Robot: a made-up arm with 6 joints.
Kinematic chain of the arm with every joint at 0, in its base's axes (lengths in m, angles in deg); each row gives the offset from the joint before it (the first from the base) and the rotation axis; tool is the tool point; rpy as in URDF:
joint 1: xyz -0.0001 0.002 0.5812 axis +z
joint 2: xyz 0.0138 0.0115 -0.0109 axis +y
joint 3: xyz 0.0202 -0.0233 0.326 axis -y
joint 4: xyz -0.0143 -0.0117 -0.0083 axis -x
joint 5: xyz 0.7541 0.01 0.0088 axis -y
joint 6: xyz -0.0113 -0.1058 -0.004 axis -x
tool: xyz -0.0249 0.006 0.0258 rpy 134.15 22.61 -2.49
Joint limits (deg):
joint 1: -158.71..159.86
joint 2: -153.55..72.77
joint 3: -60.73..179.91
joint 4: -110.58..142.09
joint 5: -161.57..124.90
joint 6: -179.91..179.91
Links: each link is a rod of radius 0.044 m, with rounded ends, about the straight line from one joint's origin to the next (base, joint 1, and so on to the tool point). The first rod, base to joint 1, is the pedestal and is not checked.
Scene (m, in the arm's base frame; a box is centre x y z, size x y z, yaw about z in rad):
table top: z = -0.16
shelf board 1: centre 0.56 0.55 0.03 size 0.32 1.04 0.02 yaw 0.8
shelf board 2: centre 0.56 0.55 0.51 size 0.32 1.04 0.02 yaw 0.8
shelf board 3: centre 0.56 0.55 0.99 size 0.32 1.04 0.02 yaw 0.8
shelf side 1: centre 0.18 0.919 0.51 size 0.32 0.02 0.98 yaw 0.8
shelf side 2: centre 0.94 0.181 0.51 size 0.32 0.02 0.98 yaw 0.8
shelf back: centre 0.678 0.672 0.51 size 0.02 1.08 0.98 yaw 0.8
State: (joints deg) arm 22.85 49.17 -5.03 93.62 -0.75 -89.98
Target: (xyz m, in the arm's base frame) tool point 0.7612 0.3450 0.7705
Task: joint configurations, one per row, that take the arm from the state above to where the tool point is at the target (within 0.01 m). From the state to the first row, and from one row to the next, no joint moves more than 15 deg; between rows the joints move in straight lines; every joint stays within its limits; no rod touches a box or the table.
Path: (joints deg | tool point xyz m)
1: 19.29 40.44 -17.82 93.38 -0.46 -89.92 | 0.6684 0.2304 0.2661
2: 15.74 31.71 -30.60 93.14 -0.17 -89.86 | 0.6068 0.1669 0.2663
3: 12.18 22.98 -43.39 92.91 0.11 -89.80 | 0.5338 0.1106 0.2631
4: 12.47 9.26 -44.53 93.23 0.16 -89.69 | 0.5798 0.1243 0.3875
5: 12.76 -4.45 -45.68 93.55 0.21 -89.57 | 0.5978 0.1321 0.5177
6: 13.05 -18.16 -46.82 93.88 0.26 -89.46 | 0.5879 0.1338 0.6474
7: 13.34 -31.87 -47.97 94.20 0.31 -89.35 | 0.5514 0.1289 0.7704
8: 16.13 -19.57 -36.02 94.16 0.07 -89.49 | 0.6063 0.1735 0.7925
9: 18.93 -7.27 -24.08 94.12 -0.17 -89.62 | 0.6619 0.2251 0.8001
10: 21.72 5.04 -12.13 94.07 -0.41 -89.76 | 0.7147 0.2827 0.7927
11: 24.51 17.34 -0.19 94.03 -0.65 -89.89 | 0.7612 0.3450 0.7705

